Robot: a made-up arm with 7 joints.
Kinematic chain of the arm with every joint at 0, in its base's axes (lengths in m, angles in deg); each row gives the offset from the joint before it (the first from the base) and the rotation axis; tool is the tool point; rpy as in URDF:
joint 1: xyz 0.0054 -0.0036 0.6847 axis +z
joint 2: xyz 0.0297 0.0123 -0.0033 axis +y
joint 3: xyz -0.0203 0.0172 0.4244 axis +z
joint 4: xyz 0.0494 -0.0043 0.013 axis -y
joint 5: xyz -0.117 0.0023 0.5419 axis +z
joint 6: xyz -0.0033 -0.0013 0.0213 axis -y
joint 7: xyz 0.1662 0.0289 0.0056 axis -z
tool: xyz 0.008 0.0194 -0.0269 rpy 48.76 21.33 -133
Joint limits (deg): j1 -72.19..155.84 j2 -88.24..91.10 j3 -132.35..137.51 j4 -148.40..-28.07 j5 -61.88..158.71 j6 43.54..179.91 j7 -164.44..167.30
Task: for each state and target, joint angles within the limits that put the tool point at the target. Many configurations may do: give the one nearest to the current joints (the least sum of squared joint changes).
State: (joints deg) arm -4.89 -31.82 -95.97 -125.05 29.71 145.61 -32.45
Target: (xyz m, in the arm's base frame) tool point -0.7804 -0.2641 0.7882
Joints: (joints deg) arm -31.14 -35.29 -117.51 -112.75 33.09 149.40 -32.06
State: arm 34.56 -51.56 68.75 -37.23 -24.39 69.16 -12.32
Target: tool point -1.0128 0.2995 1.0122
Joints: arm 12.73 -72.81 81.35 -41.31 -22.38 76.36 -10.68
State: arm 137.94 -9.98 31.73 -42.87 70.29 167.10 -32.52
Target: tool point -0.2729 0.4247 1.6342
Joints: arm 121.45 6.54 19.40 -47.58 74.92 170.38 -32.03
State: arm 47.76 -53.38 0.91 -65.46 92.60 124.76 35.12
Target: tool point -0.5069 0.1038 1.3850
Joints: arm 45.60 -82.27 39.01 -103.64 98.92 127.55 35.20
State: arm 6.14 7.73 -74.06 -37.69 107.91 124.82 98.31
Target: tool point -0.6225 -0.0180 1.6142
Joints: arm -23.96 -25.49 -87.15 -28.07 105.67 140.03 98.63
